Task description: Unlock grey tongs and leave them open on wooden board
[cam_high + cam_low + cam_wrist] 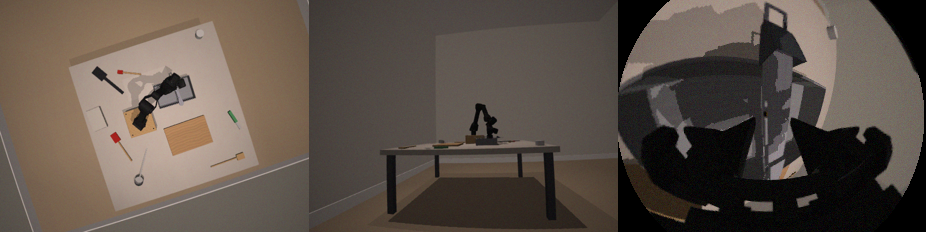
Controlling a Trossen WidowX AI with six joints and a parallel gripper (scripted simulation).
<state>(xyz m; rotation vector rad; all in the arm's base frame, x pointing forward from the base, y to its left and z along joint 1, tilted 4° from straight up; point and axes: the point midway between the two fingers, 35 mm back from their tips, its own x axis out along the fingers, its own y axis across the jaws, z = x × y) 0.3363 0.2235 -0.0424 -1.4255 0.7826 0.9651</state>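
The grey roasting tin lies 40 mm to the right of my gripper tip, 30 mm behind it and 10 mm below it. Round my gripper tip: wooden board 410 mm to the right, 30 mm below; then green-handled tool 420 mm ahead, 390 mm to the right, 30 mm below; then white cylinder 390 mm to the left, 290 mm ahead, 20 mm below.
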